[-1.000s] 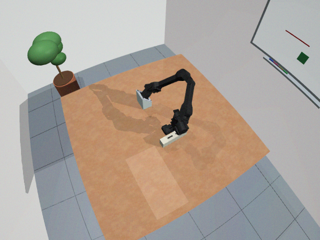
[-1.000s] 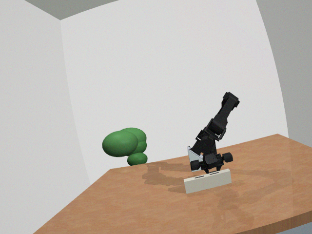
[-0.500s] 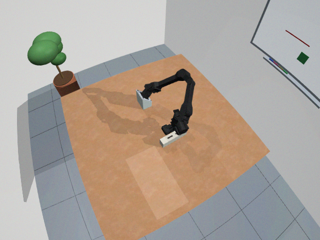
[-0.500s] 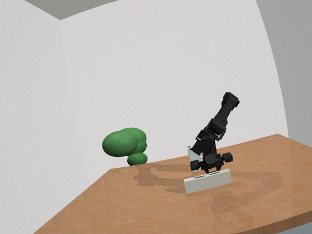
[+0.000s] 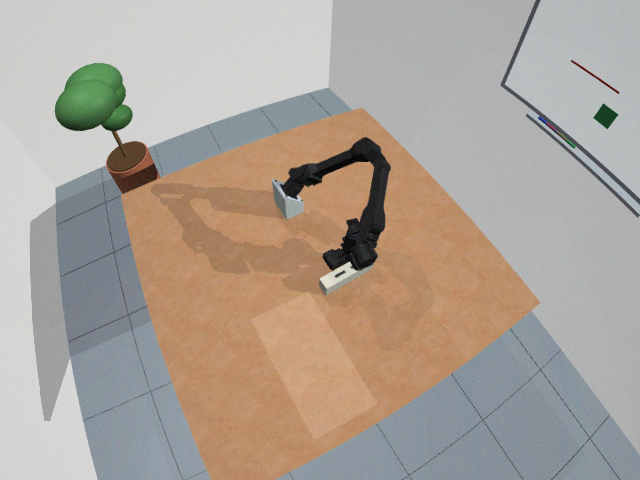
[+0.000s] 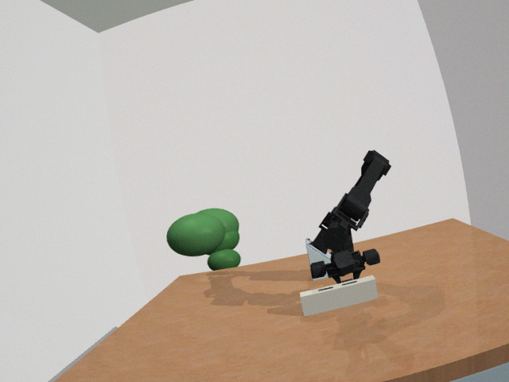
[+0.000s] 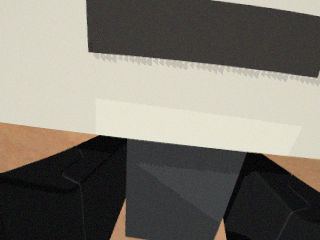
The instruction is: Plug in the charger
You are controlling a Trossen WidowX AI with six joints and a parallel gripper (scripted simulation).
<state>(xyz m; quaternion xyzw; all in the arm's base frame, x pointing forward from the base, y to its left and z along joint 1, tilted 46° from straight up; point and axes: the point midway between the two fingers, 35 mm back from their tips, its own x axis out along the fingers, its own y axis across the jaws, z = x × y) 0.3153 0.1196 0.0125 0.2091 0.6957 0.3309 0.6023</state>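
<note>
Right now my gripper tip is 2 cm short of the dark charger and 1 cm below it.
</note>
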